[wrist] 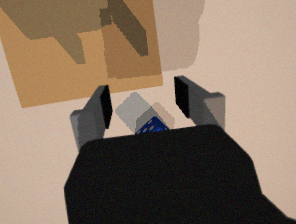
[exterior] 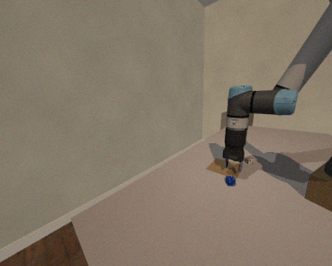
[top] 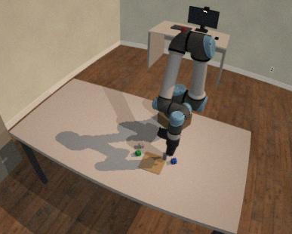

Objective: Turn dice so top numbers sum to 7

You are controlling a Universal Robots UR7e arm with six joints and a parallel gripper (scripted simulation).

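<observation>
My gripper is now 5 cm to the right of the blue die and 4 cm above it. Round my hand: white die 6 cm behind, 18 cm to the right, 4 cm below; green die 1 cm ahead, 18 cm to the right, 4 cm below; tan mat 4 cm ahead, 7 cm to the right, 6 cm below.
</observation>
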